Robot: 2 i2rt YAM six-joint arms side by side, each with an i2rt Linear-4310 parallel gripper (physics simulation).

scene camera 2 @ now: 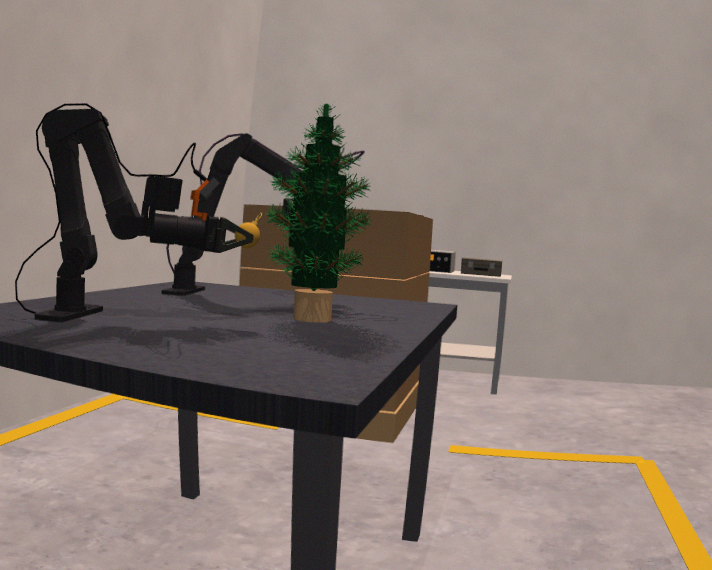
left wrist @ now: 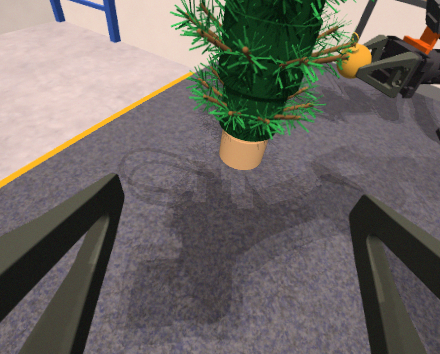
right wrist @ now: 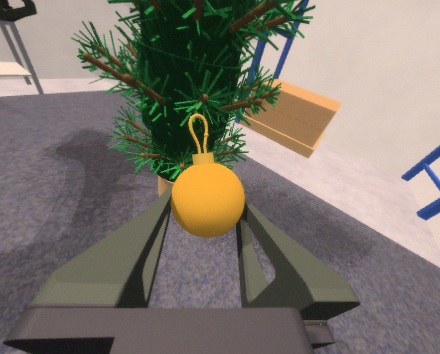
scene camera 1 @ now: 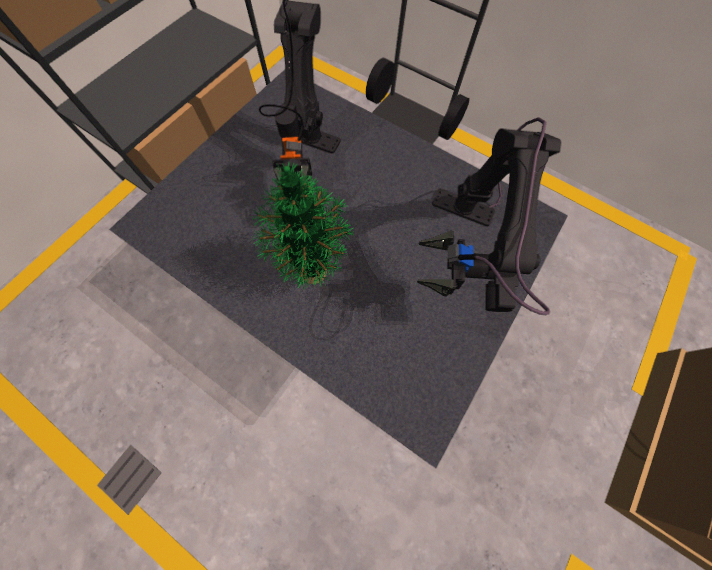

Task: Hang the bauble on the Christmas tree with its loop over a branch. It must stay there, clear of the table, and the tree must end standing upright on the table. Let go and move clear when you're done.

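Where they show: left gripper, fingertip midpoint: (left wrist: 240, 195) (scene camera 1: 418, 261); right gripper, fingertip midpoint: (scene camera 2: 249, 238) (left wrist: 349, 64) (right wrist: 206, 198); left arm's base, origin of the base link: (scene camera 2: 184, 291) (scene camera 1: 462, 207); right arm's base, origin of the base link: (scene camera 2: 70, 314) (scene camera 1: 312, 138).
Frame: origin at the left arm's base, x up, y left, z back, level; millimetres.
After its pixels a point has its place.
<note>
The green tree (scene camera 1: 304, 228) @(y -306, x 348, z -453 mm) (scene camera 2: 318, 201) @(y -399, x 246, z -418 mm) (left wrist: 267, 60) @(y -289, x 197, z -398 mm) (right wrist: 190, 75) @(y -377, x 222, z -363 mm) stands upright on the dark table (scene camera 2: 237, 368) @(y -878, x 0, z -384 mm) on its wooden base (scene camera 2: 312, 305) @(y -385, x 34, z -417 mm) (left wrist: 243, 151) @(y -307, x 43, z -403 mm). My right gripper (scene camera 2: 246, 235) @(y -448, x 165, z -292 mm) (right wrist: 206, 198) @(y -448, x 165, z -292 mm) is shut on the orange bauble (scene camera 2: 248, 233) (left wrist: 354, 61) @(y -427, x 179, z -290 mm) (right wrist: 208, 199) @(y -457, x 189, z -271 mm), clear of the table, at the tree's left in scene camera 2. The bauble's loop (right wrist: 199, 131) (scene camera 2: 257, 218) points up, tilted toward the tree, in front of a branch tip (right wrist: 204, 98) @(y -413, x 218, z -331 mm) in the right wrist view; whether they touch I cannot tell. My left gripper (scene camera 1: 419, 262) @(y -71, x 227, z -364 mm) (left wrist: 240, 195) @(y -71, x 227, z -364 mm) is open and empty, right of the tree in scene camera 1.
A shelf rack (scene camera 1: 160, 74) with cardboard boxes stands beyond the table at the upper left of scene camera 1. A hand truck (scene camera 1: 409, 118) stands behind the table between the arm bases. A large cardboard box (scene camera 1: 671, 451) (scene camera 2: 380, 243) stands beyond the table's other side.
</note>
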